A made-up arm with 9 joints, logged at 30 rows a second.
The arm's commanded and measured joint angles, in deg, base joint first. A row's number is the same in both.
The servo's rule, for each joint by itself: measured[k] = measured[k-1] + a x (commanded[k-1-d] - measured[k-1]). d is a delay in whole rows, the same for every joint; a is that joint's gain. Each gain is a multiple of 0.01, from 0.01 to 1. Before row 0 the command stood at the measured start. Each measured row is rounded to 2 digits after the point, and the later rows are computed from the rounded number. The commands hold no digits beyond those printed.
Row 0, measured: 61.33 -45.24 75.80 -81.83 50.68 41.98 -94.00 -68.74 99.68
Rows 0 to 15, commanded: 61.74 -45.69 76.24 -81.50 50.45 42.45 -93.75 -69.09 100.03; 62.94 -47.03 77.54 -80.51 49.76 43.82 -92.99 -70.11 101.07; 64.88 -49.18 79.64 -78.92 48.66 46.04 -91.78 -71.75 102.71; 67.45 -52.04 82.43 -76.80 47.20 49.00 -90.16 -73.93 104.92; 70.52 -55.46 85.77 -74.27 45.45 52.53 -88.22 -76.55 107.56; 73.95 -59.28 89.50 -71.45 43.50 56.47 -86.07 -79.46 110.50; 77.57 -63.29 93.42 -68.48 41.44 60.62 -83.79 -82.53 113.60; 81.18 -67.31 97.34 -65.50 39.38 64.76 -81.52 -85.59 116.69; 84.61 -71.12 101.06 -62.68 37.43 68.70 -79.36 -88.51 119.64; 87.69 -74.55 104.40 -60.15 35.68 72.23 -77.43 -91.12 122.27; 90.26 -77.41 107.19 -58.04 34.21 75.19 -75.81 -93.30 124.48; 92.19 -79.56 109.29 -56.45 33.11 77.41 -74.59 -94.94 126.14; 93.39 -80.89 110.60 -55.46 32.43 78.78 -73.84 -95.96 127.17; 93.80 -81.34 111.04 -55.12 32.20 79.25 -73.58 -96.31 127.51; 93.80 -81.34 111.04 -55.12 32.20 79.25 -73.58 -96.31 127.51; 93.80 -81.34 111.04 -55.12 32.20 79.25 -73.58 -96.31 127.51
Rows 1 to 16, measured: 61.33 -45.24 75.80 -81.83 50.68 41.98 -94.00 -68.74 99.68; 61.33 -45.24 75.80 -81.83 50.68 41.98 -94.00 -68.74 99.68; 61.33 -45.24 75.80 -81.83 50.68 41.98 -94.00 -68.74 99.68; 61.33 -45.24 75.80 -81.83 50.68 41.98 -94.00 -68.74 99.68; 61.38 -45.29 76.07 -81.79 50.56 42.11 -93.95 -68.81 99.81; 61.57 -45.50 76.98 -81.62 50.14 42.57 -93.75 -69.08 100.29; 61.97 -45.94 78.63 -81.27 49.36 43.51 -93.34 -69.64 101.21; 62.63 -46.67 80.99 -80.69 48.22 44.99 -92.67 -70.54 102.62; 63.58 -47.72 83.95 -79.86 46.75 47.03 -91.74 -71.80 104.50; 64.82 -49.11 87.39 -78.77 45.03 49.58 -90.55 -73.41 106.78; 66.35 -50.81 91.13 -77.43 43.13 52.56 -89.13 -75.33 109.37; 68.13 -52.79 94.98 -75.88 41.14 55.85 -87.53 -77.48 112.15; 70.11 -54.99 98.75 -74.16 39.17 59.32 -85.81 -79.80 115.00; 72.22 -57.34 102.25 -72.34 37.32 62.81 -84.05 -82.18 117.76; 74.38 -59.75 105.31 -70.48 35.67 66.15 -82.32 -84.52 120.31; 76.52 -62.13 107.78 -68.66 34.31 69.19 -80.70 -86.71 122.53
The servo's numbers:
d 4
a 0.12 0.12 0.62 0.13 0.53 0.27 0.21 0.21 0.38

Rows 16 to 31, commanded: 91.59 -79.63 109.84 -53.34 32.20 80.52 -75.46 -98.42 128.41; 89.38 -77.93 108.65 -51.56 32.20 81.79 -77.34 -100.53 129.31; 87.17 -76.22 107.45 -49.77 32.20 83.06 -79.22 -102.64 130.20; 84.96 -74.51 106.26 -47.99 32.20 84.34 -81.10 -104.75 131.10; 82.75 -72.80 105.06 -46.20 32.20 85.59 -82.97 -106.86 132.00; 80.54 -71.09 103.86 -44.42 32.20 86.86 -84.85 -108.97 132.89; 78.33 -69.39 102.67 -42.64 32.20 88.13 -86.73 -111.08 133.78; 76.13 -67.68 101.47 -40.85 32.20 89.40 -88.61 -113.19 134.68; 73.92 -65.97 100.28 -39.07 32.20 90.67 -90.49 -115.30 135.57; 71.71 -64.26 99.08 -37.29 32.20 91.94 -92.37 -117.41 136.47; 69.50 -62.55 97.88 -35.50 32.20 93.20 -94.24 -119.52 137.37; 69.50 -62.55 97.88 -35.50 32.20 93.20 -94.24 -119.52 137.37; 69.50 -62.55 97.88 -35.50 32.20 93.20 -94.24 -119.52 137.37; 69.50 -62.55 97.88 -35.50 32.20 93.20 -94.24 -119.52 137.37; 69.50 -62.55 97.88 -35.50 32.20 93.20 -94.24 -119.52 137.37; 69.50 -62.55 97.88 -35.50 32.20 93.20 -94.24 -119.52 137.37
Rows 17 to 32, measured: 78.54 -64.38 109.53 -66.94 33.31 71.78 -79.26 -88.65 124.29; 80.37 -66.42 110.47 -65.40 32.72 73.80 -78.07 -90.26 125.51; 81.98 -68.21 110.82 -64.06 32.44 75.27 -77.13 -91.53 126.27; 83.40 -69.79 110.96 -62.90 32.31 76.34 -76.38 -92.53 126.74; 84.38 -70.97 110.27 -61.66 32.25 77.47 -76.19 -93.77 127.37; 84.98 -71.81 109.27 -60.35 32.22 78.64 -76.43 -95.19 128.11; 85.24 -72.34 108.14 -58.97 32.21 79.83 -77.02 -96.75 128.90; 85.21 -72.60 106.97 -57.54 32.20 81.05 -77.88 -98.43 129.74; 84.91 -72.62 105.79 -56.07 32.20 82.28 -78.95 -100.20 130.60; 84.39 -72.44 104.59 -54.56 32.20 83.52 -80.19 -102.04 131.47; 83.66 -72.07 103.40 -53.01 32.20 84.76 -81.56 -103.94 132.35; 82.76 -71.54 102.20 -51.43 32.20 86.01 -83.04 -105.88 133.24; 81.70 -70.87 101.01 -49.82 32.20 87.27 -84.60 -107.86 134.13; 80.50 -70.08 99.81 -48.19 32.20 88.53 -86.23 -109.87 135.02; 79.18 -69.18 98.61 -46.54 32.20 89.79 -87.91 -111.90 135.91; 78.02 -68.38 98.16 -45.10 32.20 90.71 -89.24 -113.50 136.46
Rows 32 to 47, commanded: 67.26 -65.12 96.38 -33.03 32.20 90.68 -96.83 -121.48 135.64; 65.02 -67.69 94.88 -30.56 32.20 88.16 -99.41 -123.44 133.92; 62.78 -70.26 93.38 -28.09 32.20 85.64 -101.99 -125.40 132.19; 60.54 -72.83 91.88 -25.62 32.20 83.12 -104.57 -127.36 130.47; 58.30 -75.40 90.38 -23.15 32.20 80.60 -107.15 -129.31 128.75; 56.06 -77.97 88.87 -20.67 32.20 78.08 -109.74 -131.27 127.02; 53.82 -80.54 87.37 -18.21 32.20 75.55 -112.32 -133.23 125.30; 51.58 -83.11 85.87 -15.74 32.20 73.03 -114.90 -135.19 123.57; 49.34 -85.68 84.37 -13.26 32.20 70.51 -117.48 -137.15 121.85; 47.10 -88.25 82.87 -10.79 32.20 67.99 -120.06 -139.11 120.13; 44.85 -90.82 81.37 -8.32 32.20 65.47 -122.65 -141.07 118.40; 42.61 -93.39 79.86 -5.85 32.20 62.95 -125.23 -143.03 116.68; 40.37 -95.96 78.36 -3.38 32.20 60.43 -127.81 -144.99 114.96; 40.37 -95.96 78.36 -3.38 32.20 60.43 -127.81 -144.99 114.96; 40.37 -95.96 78.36 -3.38 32.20 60.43 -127.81 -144.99 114.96; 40.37 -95.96 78.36 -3.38 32.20 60.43 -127.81 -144.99 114.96
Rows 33 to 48, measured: 77.00 -67.68 97.99 -43.85 32.20 91.38 -90.29 -114.76 136.81; 76.10 -67.06 97.92 -42.76 32.20 91.87 -91.12 -115.76 137.02; 75.31 -66.52 97.90 -41.82 32.20 92.23 -91.78 -116.55 137.15; 74.61 -66.04 97.89 -41.00 32.20 92.49 -92.30 -117.17 137.23; 73.73 -65.93 96.95 -39.96 32.20 92.00 -93.25 -118.08 136.63; 72.68 -66.14 95.67 -38.74 32.20 90.96 -94.54 -119.21 135.60; 71.49 -66.63 94.25 -37.36 32.20 89.52 -96.10 -120.51 134.30; 70.18 -67.37 92.78 -35.83 32.20 87.79 -97.88 -121.95 132.84; 68.75 -68.33 91.29 -34.18 32.20 85.85 -99.83 -123.50 131.29; 67.23 -69.49 89.79 -32.42 32.20 83.75 -101.91 -125.13 129.67; 65.62 -70.82 88.29 -30.57 32.20 81.54 -104.10 -126.83 128.01; 63.94 -72.29 86.79 -28.64 32.20 79.24 -106.37 -128.59 126.32; 62.19 -73.90 85.29 -26.64 32.20 76.88 -108.70 -130.39 124.62; 60.38 -75.62 83.79 -24.58 32.20 74.48 -111.09 -132.22 122.91; 58.52 -77.44 82.29 -22.47 32.20 72.05 -113.52 -134.08 121.20; 56.61 -79.35 80.78 -20.31 32.20 69.59 -115.98 -135.96 119.48
